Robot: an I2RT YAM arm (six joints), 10 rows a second.
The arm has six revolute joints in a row. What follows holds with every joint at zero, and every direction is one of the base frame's.
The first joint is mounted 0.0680 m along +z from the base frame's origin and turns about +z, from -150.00 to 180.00 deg.
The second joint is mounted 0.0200 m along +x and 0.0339 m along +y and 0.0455 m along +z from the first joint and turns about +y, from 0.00 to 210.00 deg.
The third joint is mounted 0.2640 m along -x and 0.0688 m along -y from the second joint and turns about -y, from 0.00 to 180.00 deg.
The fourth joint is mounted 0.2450 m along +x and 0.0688 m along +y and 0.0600 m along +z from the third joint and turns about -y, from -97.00 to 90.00 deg.
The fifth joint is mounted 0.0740 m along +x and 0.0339 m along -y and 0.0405 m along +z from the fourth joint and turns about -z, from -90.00 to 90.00 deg.
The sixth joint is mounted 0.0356 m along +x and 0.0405 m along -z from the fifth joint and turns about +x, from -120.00 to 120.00 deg.
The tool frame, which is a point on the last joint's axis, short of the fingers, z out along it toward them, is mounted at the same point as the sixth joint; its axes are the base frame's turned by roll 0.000, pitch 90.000 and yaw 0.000 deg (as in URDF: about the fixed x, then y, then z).
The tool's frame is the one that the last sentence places.
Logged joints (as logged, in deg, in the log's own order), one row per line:
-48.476 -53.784 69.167 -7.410 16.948 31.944
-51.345 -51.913 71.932 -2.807 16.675 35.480
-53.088 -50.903 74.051 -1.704 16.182 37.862
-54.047 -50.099 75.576 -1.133 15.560 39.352
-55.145 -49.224 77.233 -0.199 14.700 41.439
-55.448 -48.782 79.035 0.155 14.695 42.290
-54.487 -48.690 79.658 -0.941 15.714 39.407
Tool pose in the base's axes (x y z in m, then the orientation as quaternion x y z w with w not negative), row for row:
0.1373 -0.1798 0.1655 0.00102 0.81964 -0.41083 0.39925
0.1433 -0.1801 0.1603 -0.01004 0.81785 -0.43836 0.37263
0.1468 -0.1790 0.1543 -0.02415 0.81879 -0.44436 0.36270
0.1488 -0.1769 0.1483 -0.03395 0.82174 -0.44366 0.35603
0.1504 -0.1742 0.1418 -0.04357 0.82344 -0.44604 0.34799
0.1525 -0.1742 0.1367 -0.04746 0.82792 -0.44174 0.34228
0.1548 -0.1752 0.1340 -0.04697 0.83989 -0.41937 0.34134
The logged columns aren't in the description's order. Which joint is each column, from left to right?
Columns, left to right: joint 6, joint 1, joint 2, joint 5, joint 3, joint 4.
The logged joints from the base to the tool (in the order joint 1, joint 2, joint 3, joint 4, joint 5, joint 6), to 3 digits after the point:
-53.784 69.167 16.948 31.944 -7.410 -48.476
-51.913 71.932 16.675 35.480 -2.807 -51.345
-50.903 74.051 16.182 37.862 -1.704 -53.088
-50.099 75.576 15.560 39.352 -1.133 -54.047
-49.224 77.233 14.700 41.439 -0.199 -55.145
-48.782 79.035 14.695 42.290 0.155 -55.448
-48.690 79.658 15.714 39.407 -0.941 -54.487

